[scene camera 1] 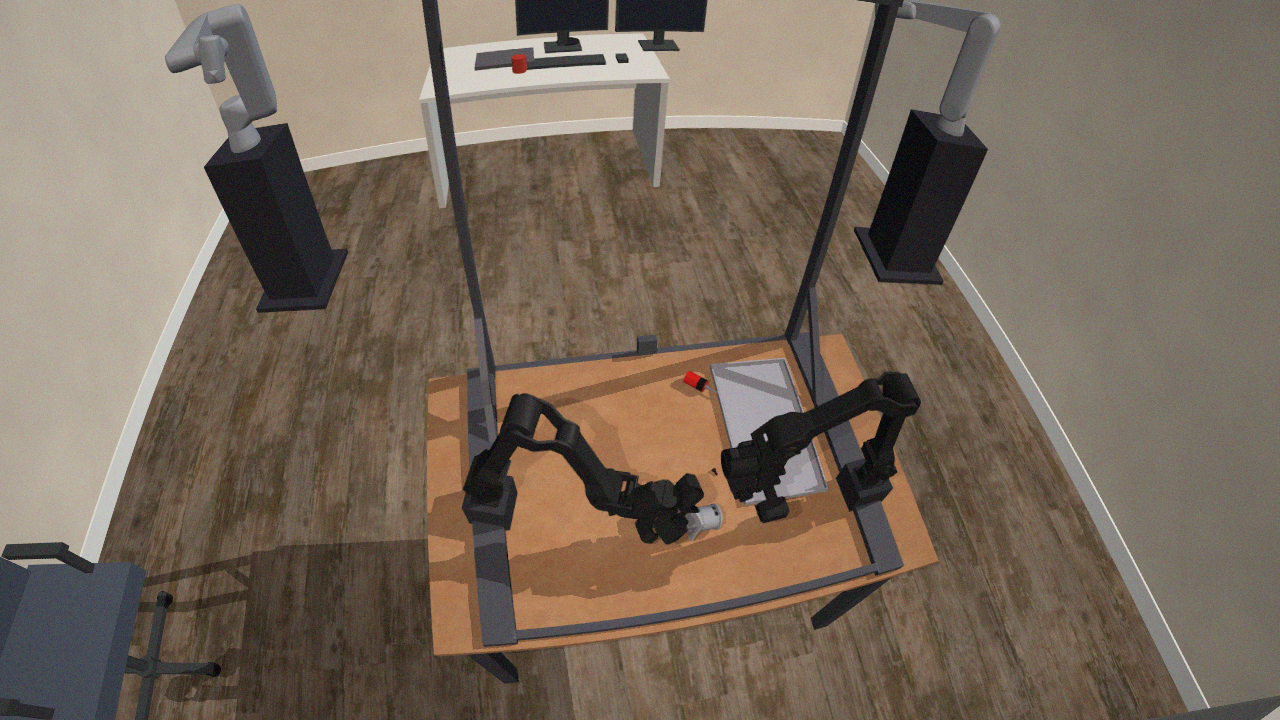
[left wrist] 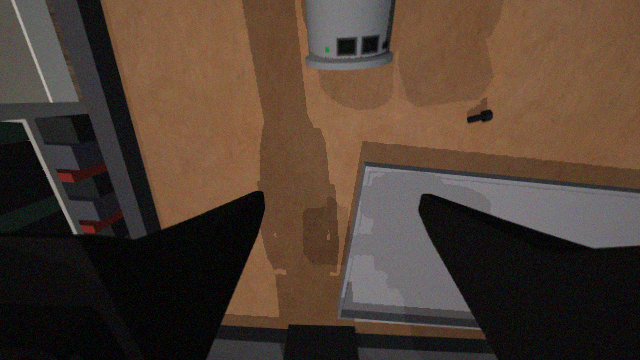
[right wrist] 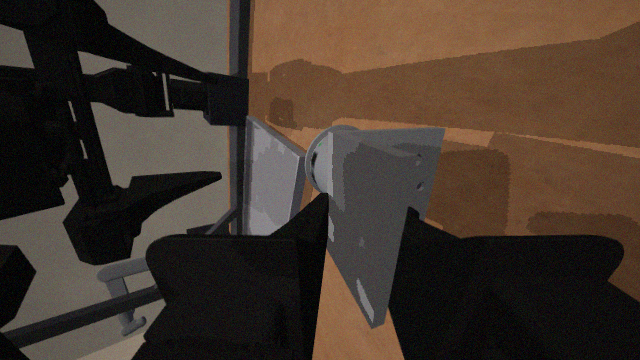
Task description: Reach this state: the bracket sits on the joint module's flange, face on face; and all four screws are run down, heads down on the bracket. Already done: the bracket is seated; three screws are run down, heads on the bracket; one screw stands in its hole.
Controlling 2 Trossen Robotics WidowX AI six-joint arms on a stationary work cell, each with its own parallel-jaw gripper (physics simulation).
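Seen in the pictures: left gripper, between the fingertips: [scene camera 1: 753, 497] [left wrist: 341, 200] [right wrist: 219, 132]; right gripper, between the fingertips: [scene camera 1: 695, 513] [right wrist: 344, 200]; left arm's base, origin of its link: [scene camera 1: 869, 475] [right wrist: 205, 97]; right arm's base, origin of its link: [scene camera 1: 487, 492].
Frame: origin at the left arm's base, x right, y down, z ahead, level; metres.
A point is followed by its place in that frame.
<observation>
The joint module [scene camera 1: 709, 516] {x 0.004, y 0.012, z 0.417 m} [left wrist: 348, 27] {x 0.010, y 0.014, z 0.407 m} [right wrist: 322, 162] {x 0.006, y 0.012, z 0.415 m} is a pale grey cylinder lying above the table. The grey bracket [right wrist: 372, 160] {x -0.018, y -0.018, z 0.475 m} is at its flange end in the right wrist view. Two small round marks show near the bracket's far edge; the screws in the flange are hidden. My right gripper [scene camera 1: 680, 512] {x 0.016, y 0.005, z 0.447 m} [right wrist: 344, 200] {x 0.016, y 0.005, z 0.447 m} is shut on a plate of the bracket, with one finger on each side. My left gripper [scene camera 1: 756, 501] {x 0.007, y -0.033, z 0.320 m} [left wrist: 341, 200] {x 0.007, y -0.033, z 0.320 m} is open and empty, beside the module's rear end and above the tray's near end.
A loose black screw [scene camera 1: 714, 471] {x 0.142, y 0.071, z 0.356 m} [left wrist: 480, 116] {x 0.141, y 0.071, z 0.355 m} lies on the table between the module and the tray [scene camera 1: 760, 407] {x 0.300, y 0.074, z 0.179 m} [left wrist: 530, 205] {x 0.226, y 0.074, z 0.263 m} [right wrist: 270, 175] {x 0.111, y 0.074, z 0.198 m}. A red and black tool [scene camera 1: 694, 380] {x 0.401, y 0.047, z 0.338 m} lies beyond it, left of the tray. Dark frame posts stand at the table's sides.
</observation>
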